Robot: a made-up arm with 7 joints. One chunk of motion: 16 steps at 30 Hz.
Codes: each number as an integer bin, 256 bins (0 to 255) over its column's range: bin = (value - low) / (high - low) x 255, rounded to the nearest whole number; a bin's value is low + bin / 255 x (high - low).
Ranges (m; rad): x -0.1..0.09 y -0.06..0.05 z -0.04..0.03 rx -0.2..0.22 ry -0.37..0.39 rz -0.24..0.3
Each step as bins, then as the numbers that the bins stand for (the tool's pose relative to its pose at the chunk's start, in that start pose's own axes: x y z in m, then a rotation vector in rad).
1 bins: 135 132 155 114 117 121
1 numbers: 0.0006 -0.0031 0.0025 -0.0122 -0.0213 0.0162
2 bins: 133 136 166 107 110 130
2 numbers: -0.0009 -0.0013 0.0056 -0.0238 -0.0422 0.0353
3 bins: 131 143 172 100 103 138
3 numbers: -0.0024 0.0017 0.0072 -0.0353 -0.0630 0.0522
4 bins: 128 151 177 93 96 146
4 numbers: -0.0046 0.0051 0.0086 -0.0468 -0.0839 0.0692
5 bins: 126 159 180 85 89 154
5 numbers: -0.0061 0.0086 0.0094 -0.0600 -0.1047 0.0861
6 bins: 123 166 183 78 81 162
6 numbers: -0.0084 0.0116 0.0102 -0.0715 -0.1286 0.1031
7 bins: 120 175 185 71 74 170
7 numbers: -0.0106 0.0155 0.0108 -0.0831 -0.1495 0.1200
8 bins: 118 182 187 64 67 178
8 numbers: -0.0121 0.0185 0.0113 -0.0946 -0.1703 0.1369
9 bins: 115 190 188 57 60 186
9 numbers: -0.0143 0.0220 0.0116 -0.1061 -0.1912 0.1539
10 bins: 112 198 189 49 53 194
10 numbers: -0.0165 0.0254 0.0119 -0.1193 -0.2120 0.1708
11 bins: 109 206 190 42 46 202
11 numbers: -0.0188 0.0289 0.0122 -0.1308 -0.2329 0.1878
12 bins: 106 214 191 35 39 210
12 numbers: -0.0210 0.0323 0.0124 -0.1424 -0.2538 0.2047
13 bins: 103 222 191 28 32 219
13 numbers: -0.0233 0.0358 0.0124 -0.1539 -0.2746 0.2238
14 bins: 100 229 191 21 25 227
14 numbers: -0.0255 0.0388 0.0124 -0.1654 -0.2955 0.2407
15 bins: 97 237 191 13 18 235
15 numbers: -0.0277 0.0422 0.0124 -0.1786 -0.3164 0.2576
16 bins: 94 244 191 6 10 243
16 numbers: -0.0300 0.0453 0.0124 -0.1901 -0.3402 0.2746
